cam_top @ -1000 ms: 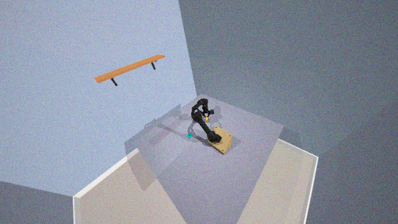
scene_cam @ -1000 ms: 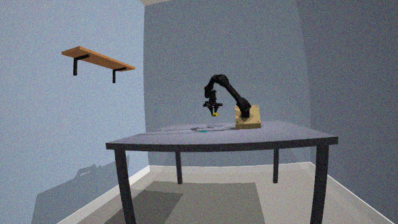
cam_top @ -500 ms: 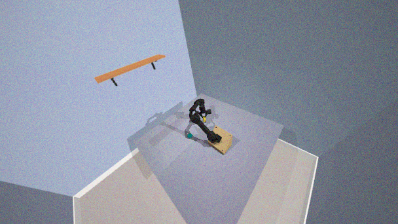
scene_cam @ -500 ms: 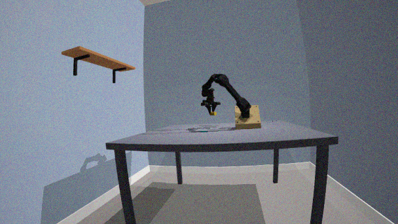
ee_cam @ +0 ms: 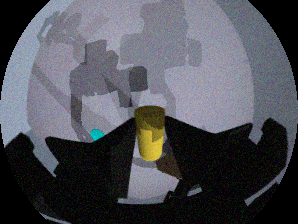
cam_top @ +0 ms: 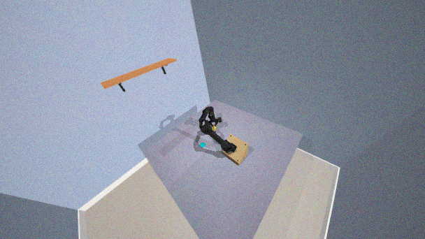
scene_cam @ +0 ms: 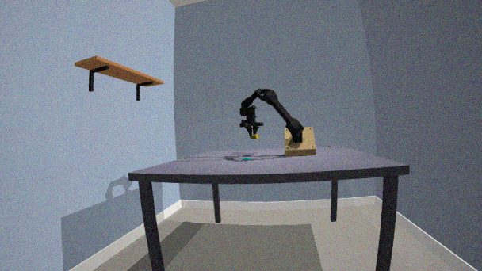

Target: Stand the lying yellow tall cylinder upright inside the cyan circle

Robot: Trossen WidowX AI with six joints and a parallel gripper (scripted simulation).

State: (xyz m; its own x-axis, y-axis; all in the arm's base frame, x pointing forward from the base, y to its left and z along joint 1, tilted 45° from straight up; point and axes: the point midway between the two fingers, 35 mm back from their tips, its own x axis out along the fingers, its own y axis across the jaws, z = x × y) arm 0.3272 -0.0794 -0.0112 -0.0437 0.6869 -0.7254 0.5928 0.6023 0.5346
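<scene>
The cyan circle is 210 mm to the left of my gripper tip and 140 mm below it. Round my gripper tip: yellow cylinder: 20 mm behind, 10 mm to the left.
</scene>
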